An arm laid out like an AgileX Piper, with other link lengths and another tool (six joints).
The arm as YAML. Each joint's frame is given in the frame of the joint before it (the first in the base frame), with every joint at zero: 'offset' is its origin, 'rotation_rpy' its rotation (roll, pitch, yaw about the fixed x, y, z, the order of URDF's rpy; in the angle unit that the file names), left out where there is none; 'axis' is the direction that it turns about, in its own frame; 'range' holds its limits. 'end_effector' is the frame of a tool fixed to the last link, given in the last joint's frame.
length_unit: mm
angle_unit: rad
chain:
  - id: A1
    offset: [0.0, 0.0, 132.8]
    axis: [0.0, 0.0, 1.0]
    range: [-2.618, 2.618]
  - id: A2
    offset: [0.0, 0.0, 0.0]
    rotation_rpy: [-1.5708, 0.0, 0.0]
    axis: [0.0, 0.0, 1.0]
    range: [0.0, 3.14]
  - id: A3
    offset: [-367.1, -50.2, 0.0]
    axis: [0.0, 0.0, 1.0]
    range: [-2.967, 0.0]
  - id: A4
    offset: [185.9, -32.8, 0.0]
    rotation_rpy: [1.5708, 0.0, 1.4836]
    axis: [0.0, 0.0, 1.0]
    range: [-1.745, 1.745]
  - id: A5
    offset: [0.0, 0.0, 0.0]
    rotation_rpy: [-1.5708, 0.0, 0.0]
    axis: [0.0, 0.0, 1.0]
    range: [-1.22, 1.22]
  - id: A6
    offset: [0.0, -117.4, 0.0]
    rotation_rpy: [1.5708, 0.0, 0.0]
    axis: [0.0, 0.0, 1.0]
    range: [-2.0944, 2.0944]
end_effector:
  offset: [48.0, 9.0, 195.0]
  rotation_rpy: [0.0, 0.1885, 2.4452]
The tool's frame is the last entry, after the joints.
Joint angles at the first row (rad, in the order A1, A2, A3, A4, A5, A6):
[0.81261 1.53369 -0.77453 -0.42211 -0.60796 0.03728]
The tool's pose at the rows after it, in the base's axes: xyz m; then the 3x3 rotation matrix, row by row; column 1 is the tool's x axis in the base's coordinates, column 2 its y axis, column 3 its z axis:
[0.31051 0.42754 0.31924], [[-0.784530 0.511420 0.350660], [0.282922 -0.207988 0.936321], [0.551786 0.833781 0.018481]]
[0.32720 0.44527 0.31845], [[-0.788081 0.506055 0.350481], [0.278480 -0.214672 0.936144], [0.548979 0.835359 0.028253]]
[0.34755 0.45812 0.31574], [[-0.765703 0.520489 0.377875], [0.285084 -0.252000 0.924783], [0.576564 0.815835 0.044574]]
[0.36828 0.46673 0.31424], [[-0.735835 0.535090 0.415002], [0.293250 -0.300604 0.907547], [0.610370 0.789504 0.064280]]
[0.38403 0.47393 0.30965], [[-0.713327 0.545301 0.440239], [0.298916 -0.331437 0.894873], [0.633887 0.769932 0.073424]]
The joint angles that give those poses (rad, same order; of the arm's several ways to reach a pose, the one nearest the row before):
[0.81263 1.61499 -0.86265 -0.42389 -0.62037 0.03575]
[0.81263 1.67834 -0.93238 -0.42171 -0.62413 0.03386]
[0.81261 1.73791 -0.99228 -0.37413 -0.62625 0.03317]
[0.81074 1.78815 -1.04619 -0.31384 -0.62624 0.03242]
[0.80907 1.83125 -1.08841 -0.27358 -0.62627 0.03242]

